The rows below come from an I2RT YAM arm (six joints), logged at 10 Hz.
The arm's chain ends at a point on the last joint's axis. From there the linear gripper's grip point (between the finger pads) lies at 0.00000 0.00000 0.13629 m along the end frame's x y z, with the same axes.
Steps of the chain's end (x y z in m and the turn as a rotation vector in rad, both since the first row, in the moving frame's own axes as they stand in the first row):
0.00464, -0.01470, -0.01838, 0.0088, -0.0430, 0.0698
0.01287, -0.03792, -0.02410, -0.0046, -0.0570, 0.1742
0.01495, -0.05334, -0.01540, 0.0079, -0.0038, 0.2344
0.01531, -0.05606, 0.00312, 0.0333, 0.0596, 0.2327
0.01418, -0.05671, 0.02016, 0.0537, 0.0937, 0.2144
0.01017, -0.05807, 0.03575, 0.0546, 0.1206, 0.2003
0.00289, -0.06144, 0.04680, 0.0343, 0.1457, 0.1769
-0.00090, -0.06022, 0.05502, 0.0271, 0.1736, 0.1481
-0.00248, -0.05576, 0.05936, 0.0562, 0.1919, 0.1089
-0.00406, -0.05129, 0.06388, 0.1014, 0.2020, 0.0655
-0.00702, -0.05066, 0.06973, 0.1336, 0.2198, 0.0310
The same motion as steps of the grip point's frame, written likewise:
-0.00117, -0.01610, -0.01851, 0.0088, -0.0430, 0.0698
0.00509, -0.03797, -0.02432, -0.0046, -0.0570, 0.1742
0.01456, -0.05447, -0.01541, 0.0079, -0.0038, 0.2344
0.02388, -0.05961, 0.00280, 0.0333, 0.0596, 0.2327
0.02761, -0.06260, 0.01937, 0.0537, 0.0937, 0.2144
0.02719, -0.06380, 0.03456, 0.0546, 0.1206, 0.2003
0.02298, -0.06432, 0.04528, 0.0343, 0.1457, 0.1769
0.02282, -0.06214, 0.05293, 0.0271, 0.1736, 0.1481
0.02386, -0.06194, 0.05665, 0.0562, 0.1919, 0.1089
0.02367, -0.06409, 0.06041, 0.1014, 0.2020, 0.0655
0.02288, -0.06820, 0.06525, 0.1336, 0.2198, 0.0310

